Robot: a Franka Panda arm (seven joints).
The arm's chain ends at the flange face. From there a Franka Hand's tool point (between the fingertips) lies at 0.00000 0.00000 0.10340 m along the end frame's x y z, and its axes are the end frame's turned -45 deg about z.
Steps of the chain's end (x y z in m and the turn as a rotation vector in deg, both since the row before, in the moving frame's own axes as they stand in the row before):
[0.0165, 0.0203, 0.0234, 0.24, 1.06, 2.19]
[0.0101, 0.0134, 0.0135, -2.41, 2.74, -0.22]
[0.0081, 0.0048, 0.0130, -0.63, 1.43, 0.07]
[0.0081, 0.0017, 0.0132, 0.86, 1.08, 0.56]
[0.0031, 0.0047, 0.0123, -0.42, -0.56, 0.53]
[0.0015, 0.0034, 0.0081, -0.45, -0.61, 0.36]
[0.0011, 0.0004, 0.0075, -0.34, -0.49, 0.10]
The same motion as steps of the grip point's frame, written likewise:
[-0.0010, 0.0271, 0.0234, -0.58, 0.92, 2.19]
[-0.0019, 0.0232, 0.0133, -3.64, 0.23, -0.22]
[0.0034, 0.0118, 0.0130, -1.46, 0.57, 0.07]
[0.0070, 0.0072, 0.0132, -0.16, 1.37, 0.56]
[-0.0024, 0.0053, 0.0123, 0.10, -0.69, 0.53]
[-0.0027, 0.0033, 0.0081, 0.11, -0.75, 0.36]
[-0.0006, 0.0009, 0.0075, 0.11, -0.59, 0.10]

